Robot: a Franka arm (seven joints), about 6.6 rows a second.
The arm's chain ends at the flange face. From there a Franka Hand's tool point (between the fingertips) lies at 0.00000 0.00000 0.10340 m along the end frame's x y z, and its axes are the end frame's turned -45 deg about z.
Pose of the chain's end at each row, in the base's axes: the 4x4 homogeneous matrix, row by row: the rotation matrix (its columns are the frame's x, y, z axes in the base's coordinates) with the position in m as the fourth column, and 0 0 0 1 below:
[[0.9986, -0.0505, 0.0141, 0.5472], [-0.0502, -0.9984, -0.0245, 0.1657], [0.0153, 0.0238, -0.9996, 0.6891], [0, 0, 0, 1]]
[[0.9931, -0.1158, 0.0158, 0.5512], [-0.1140, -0.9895, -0.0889, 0.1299], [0.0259, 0.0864, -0.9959, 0.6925], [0, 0, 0, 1]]
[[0.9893, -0.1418, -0.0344, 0.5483], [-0.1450, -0.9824, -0.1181, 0.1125], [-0.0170, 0.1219, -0.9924, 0.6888], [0, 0, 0, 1]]
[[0.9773, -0.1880, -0.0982, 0.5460], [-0.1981, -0.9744, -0.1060, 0.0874], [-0.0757, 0.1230, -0.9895, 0.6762], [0, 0, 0, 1]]
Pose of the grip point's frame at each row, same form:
[[0.7418, 0.6704, 0.0141, 0.5487], [0.6705, -0.7415, -0.0245, 0.1632], [-0.0060, 0.0276, -0.9996, 0.5857], [0, 0, 0, 1]]
[[0.7841, 0.6203, 0.0158, 0.5528], [0.6191, -0.7803, -0.0889, 0.1207], [-0.0428, 0.0794, -0.9959, 0.5895], [0, 0, 0, 1]]
[[0.7998, 0.5993, -0.0344, 0.5447], [0.5921, -0.7972, -0.1181, 0.1003], [-0.0982, 0.0742, -0.9924, 0.5862], [0, 0, 0, 1]]
[[0.8240, 0.5581, -0.0982, 0.5358], [0.5489, -0.8291, -0.1060, 0.0764], [-0.1405, 0.0334, -0.9895, 0.5739], [0, 0, 0, 1]]

